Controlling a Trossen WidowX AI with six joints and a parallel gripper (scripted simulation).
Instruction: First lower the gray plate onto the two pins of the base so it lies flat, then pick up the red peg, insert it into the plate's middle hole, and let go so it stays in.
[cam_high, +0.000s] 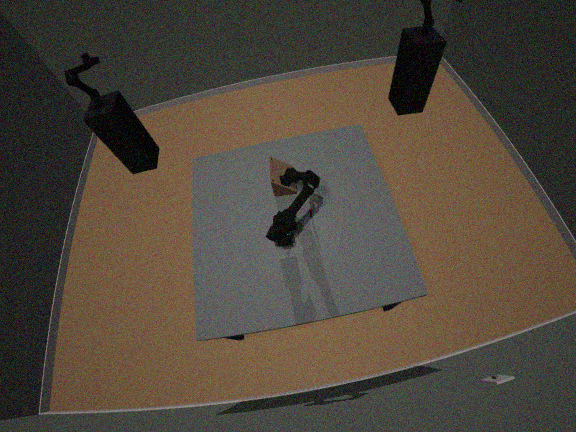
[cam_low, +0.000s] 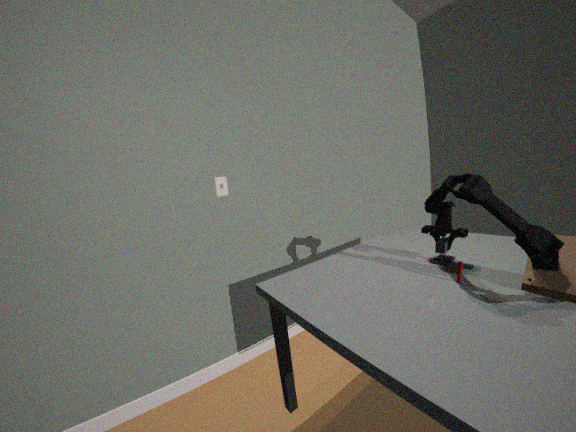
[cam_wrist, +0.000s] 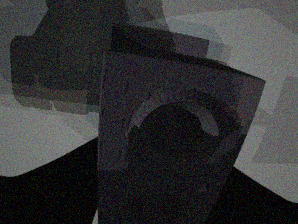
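The dark base is 50 mm below my gripper tip. Round my gripper tip: red peg (190 mm to the left, 120 mm behind, 20 mm below); gray plate (30 mm above).
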